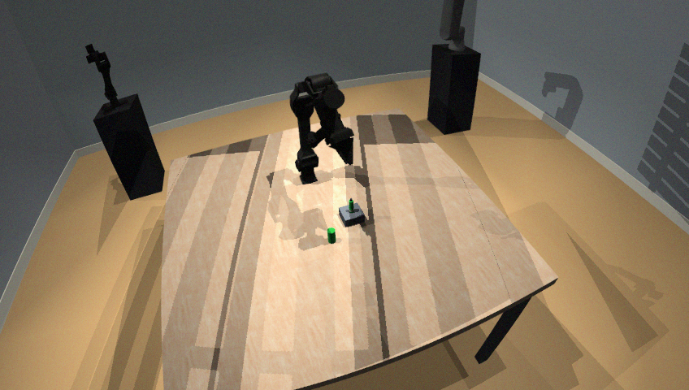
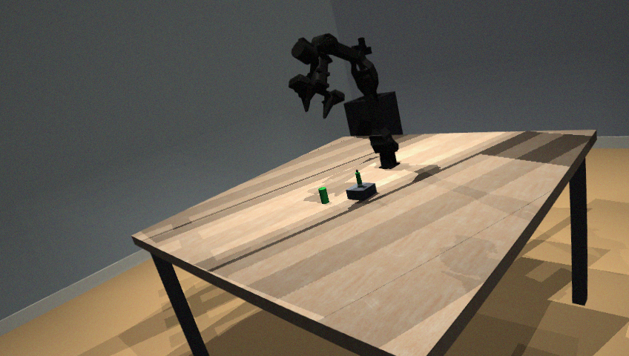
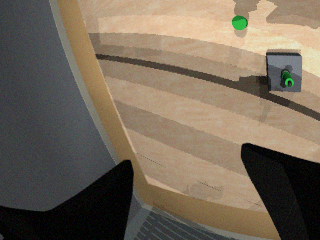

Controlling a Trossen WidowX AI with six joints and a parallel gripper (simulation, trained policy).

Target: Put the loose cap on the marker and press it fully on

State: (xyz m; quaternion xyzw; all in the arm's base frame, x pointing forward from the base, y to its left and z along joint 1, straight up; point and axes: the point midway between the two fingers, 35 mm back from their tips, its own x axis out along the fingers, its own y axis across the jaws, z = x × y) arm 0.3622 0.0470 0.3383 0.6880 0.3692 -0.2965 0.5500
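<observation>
Now: gripper tip 10 mm past the green cap, 70 mm to the left of it and 280 mm above it. From my gripper tip the other things lie so: holder block (90 mm behind, 30 mm to the left, 290 mm below).
</observation>
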